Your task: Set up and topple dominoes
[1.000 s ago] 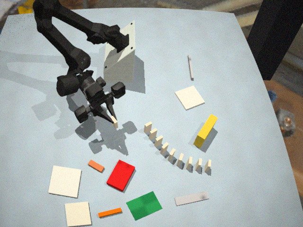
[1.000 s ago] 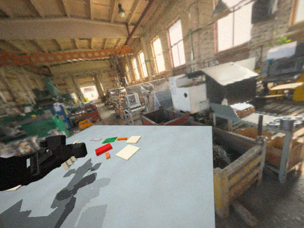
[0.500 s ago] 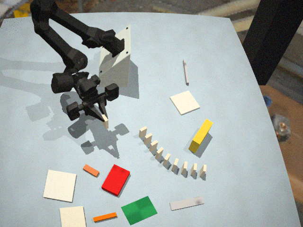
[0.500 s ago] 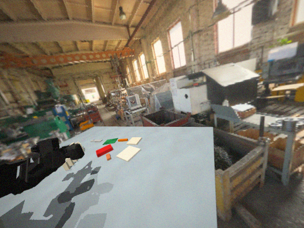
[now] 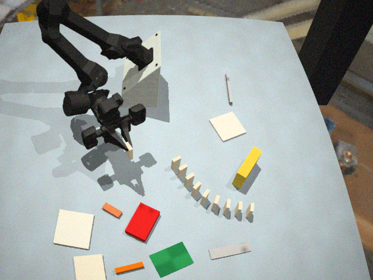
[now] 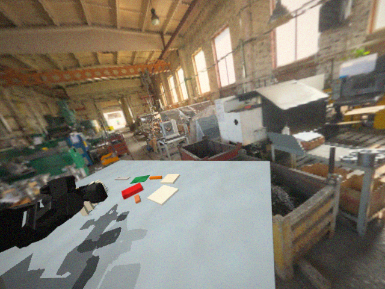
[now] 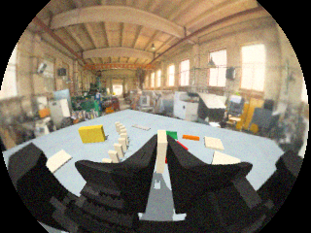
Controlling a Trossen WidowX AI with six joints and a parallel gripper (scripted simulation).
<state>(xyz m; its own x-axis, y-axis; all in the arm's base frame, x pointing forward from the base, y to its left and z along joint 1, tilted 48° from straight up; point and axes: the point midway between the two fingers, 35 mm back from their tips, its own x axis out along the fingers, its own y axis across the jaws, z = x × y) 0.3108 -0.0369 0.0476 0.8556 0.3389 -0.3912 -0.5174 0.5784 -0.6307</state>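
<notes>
The red block is 150 mm below my gripper tip, 140 mm ahead of it and 30 mm to the left of it. The rest, counted from my gripper tip: orange bar (280 mm ahead, 150 mm below, 10 mm to the right); then brown piece (150 mm below, 110 mm ahead, 60 mm to the right); then green tile (250 mm ahead, 150 mm below, 100 mm to the left).
</notes>
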